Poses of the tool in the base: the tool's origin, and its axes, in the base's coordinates. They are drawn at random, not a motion.
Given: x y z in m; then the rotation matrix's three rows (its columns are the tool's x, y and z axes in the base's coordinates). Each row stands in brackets.
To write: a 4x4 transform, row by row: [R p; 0 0 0 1], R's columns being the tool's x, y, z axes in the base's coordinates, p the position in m. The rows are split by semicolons. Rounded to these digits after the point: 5 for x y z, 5 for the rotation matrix.
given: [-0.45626, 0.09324, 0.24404], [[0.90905, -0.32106, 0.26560], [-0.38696, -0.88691, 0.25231], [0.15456, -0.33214, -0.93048]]
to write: 0.90905, -0.32106, 0.26560, -0.45626; -0.38696, -0.88691, 0.25231, 0.09324; 0.15456, -0.33214, -0.93048, 0.24404; 0, 0, 0, 1
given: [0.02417, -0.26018, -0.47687], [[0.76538, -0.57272, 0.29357], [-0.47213, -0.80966, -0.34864], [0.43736, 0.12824, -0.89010]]
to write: 0.76538, -0.57272, 0.29357, 0.02417; -0.47213, -0.80966, -0.34864, -0.26018; 0.43736, 0.12824, -0.89010, -0.47687; 0, 0, 0, 1
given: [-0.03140, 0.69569, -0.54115], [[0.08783, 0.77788, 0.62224], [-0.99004, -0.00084, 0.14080], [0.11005, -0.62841, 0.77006]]
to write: 0.08783, 0.77788, 0.62224, -0.03140; -0.99004, -0.00084, 0.14080, 0.69569; 0.11005, -0.62841, 0.77006, -0.54115; 0, 0, 0, 1
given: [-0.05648, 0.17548, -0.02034], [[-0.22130, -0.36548, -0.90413], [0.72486, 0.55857, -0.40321], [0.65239, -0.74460, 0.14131]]
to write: -0.22130, -0.36548, -0.90413, -0.05648; 0.72486, 0.55857, -0.40321, 0.17548; 0.65239, -0.74460, 0.14131, -0.02034; 0, 0, 0, 1
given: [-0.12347, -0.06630, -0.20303], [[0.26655, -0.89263, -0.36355], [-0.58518, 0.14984, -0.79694], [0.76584, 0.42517, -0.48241]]
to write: 0.26655, -0.89263, -0.36355, -0.12347; -0.58518, 0.14984, -0.79694, -0.06630; 0.76584, 0.42517, -0.48241, -0.20303; 0, 0, 0, 1
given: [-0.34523, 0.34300, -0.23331], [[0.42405, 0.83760, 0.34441], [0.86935, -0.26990, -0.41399], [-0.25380, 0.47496, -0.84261]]
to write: 0.42405, 0.83760, 0.34441, -0.34523; 0.86935, -0.26990, -0.41399, 0.34300; -0.25380, 0.47496, -0.84261, -0.23331; 0, 0, 0, 1
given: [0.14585, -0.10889, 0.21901], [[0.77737, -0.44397, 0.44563], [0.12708, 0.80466, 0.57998], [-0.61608, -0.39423, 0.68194]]
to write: 0.77737, -0.44397, 0.44563, 0.14585; 0.12708, 0.80466, 0.57998, -0.10889; -0.61608, -0.39423, 0.68194, 0.21901; 0, 0, 0, 1
